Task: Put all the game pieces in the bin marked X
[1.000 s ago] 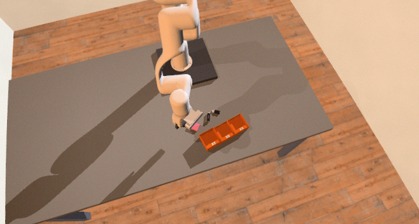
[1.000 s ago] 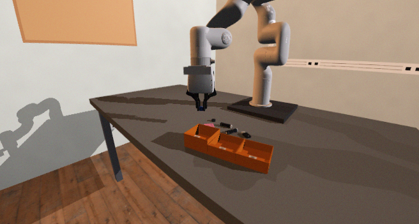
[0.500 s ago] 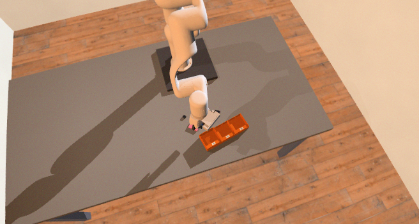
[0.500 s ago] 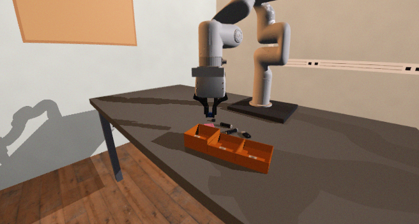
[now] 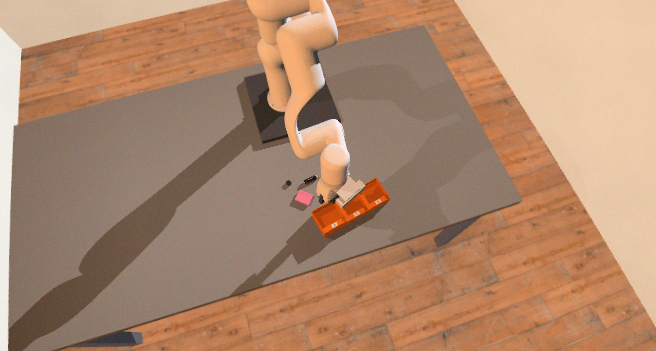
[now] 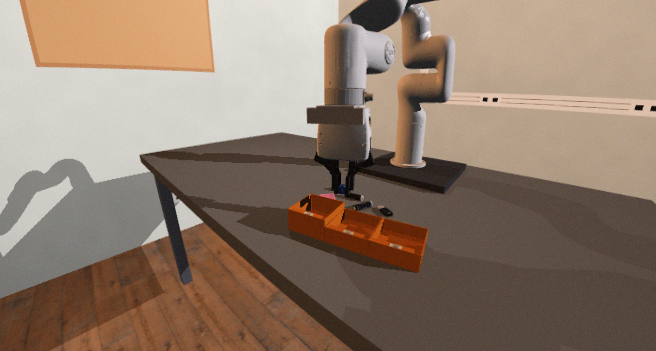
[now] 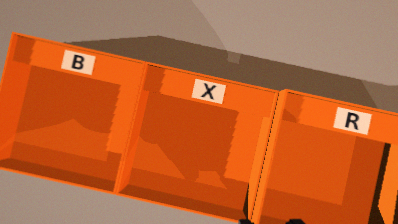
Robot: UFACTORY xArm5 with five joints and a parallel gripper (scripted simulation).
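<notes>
Now: the three joined bins 70 mm below my hand, 50 mm to the left of it and 30 mm ahead of it. Round my hand: blue die 10 mm below; flat pink piece 90 mm to the right, 80 mm below, 50 mm behind; black cylinder 110 mm behind, 80 mm below, 50 mm to the right.
</notes>
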